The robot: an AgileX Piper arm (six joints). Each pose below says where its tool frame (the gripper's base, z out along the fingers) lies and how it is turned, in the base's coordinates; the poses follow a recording.
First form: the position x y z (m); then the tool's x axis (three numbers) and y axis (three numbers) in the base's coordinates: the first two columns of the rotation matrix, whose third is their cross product.
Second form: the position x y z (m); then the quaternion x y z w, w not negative. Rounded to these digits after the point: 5 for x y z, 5 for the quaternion.
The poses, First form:
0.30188 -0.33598 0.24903 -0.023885 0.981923 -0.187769 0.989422 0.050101 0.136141
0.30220 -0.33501 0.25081 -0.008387 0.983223 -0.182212 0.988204 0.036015 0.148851
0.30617 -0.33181 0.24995 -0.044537 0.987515 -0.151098 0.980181 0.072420 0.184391
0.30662 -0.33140 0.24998 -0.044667 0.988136 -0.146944 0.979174 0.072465 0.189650
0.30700 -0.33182 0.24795 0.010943 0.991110 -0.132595 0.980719 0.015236 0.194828
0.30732 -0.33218 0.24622 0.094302 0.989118 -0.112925 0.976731 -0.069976 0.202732
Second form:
0.30188 -0.33598 0.24903 0.68898 0.71532 -0.01621 0.11563
0.30220 -0.33501 0.25081 0.69418 0.70999 -0.01055 0.11800
0.30617 -0.33181 0.24995 0.68085 0.72252 0.01540 0.11907
0.30662 -0.33140 0.24998 0.68075 0.72248 0.01877 0.11938
0.30700 -0.33182 0.24795 0.70135 0.70287 0.02229 0.11656
0.30732 -0.33218 0.24622 0.73092 0.67239 0.02726 0.11361

